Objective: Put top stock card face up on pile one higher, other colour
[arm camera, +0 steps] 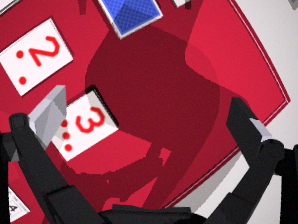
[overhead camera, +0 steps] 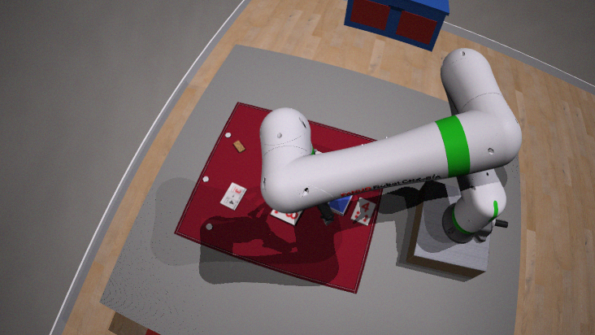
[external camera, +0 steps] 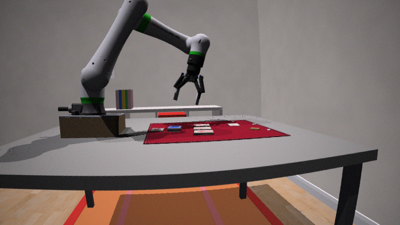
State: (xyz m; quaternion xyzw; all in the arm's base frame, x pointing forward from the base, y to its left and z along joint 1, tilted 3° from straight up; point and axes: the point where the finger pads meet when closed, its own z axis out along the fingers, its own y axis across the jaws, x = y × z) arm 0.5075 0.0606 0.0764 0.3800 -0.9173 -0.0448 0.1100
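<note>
My gripper is now 130 mm above the black 5 card, 90 mm to the left of it and 80 mm past it. Round my hand: red card cloth 160 mm below, 100 mm to the right, 100 mm ahead; brown block 320 mm ahead, 220 mm to the right, 140 mm below.
</note>
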